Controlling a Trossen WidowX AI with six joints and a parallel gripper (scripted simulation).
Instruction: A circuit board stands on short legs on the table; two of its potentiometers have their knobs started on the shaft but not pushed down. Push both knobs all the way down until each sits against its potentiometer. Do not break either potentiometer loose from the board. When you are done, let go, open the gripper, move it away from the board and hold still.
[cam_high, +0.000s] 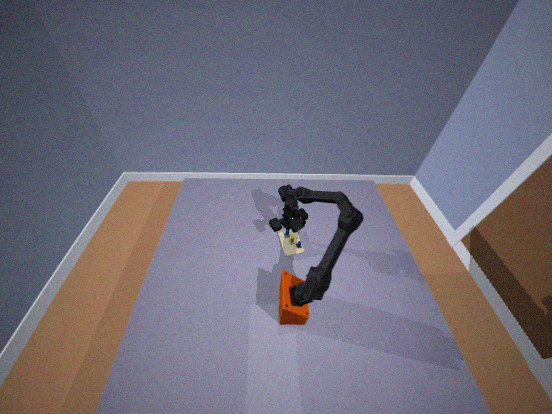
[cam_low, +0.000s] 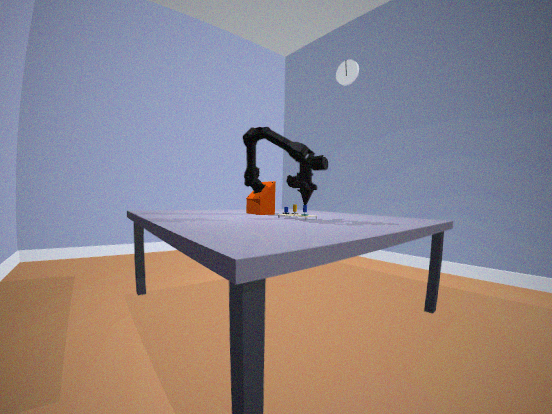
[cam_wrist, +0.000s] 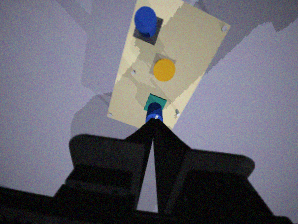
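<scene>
My gripper tip is now 10 mm above the blue knob. Also, from my gripper tip: yellow knob 50 mm behind, 20 mm to the right, 20 mm below.
</scene>
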